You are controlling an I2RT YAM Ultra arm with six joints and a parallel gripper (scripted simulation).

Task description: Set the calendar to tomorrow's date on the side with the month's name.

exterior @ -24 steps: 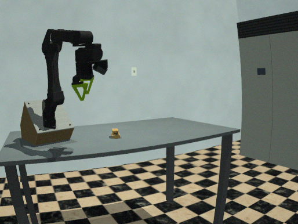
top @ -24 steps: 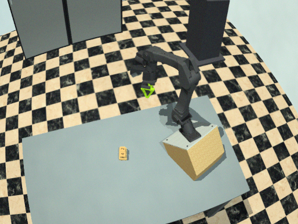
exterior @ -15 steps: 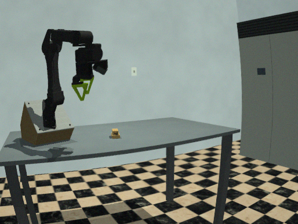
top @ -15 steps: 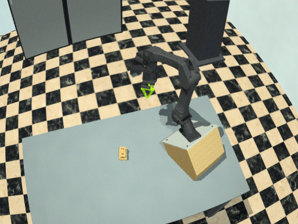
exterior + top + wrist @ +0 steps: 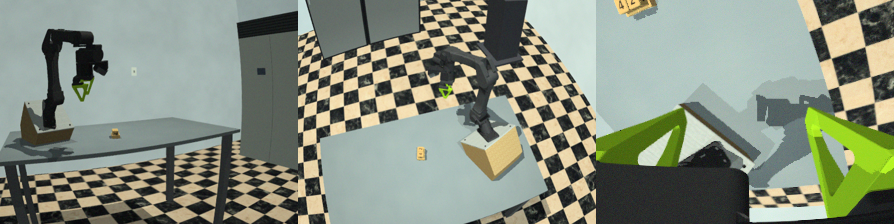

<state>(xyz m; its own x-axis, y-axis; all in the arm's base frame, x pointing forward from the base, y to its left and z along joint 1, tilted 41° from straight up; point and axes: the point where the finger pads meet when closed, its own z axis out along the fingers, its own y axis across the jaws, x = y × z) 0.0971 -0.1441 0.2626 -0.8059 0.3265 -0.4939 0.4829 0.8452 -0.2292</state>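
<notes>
Now: hand 23 cm short of the tan tray, 19 cm to the right of it and 22 cm above it.
</notes>
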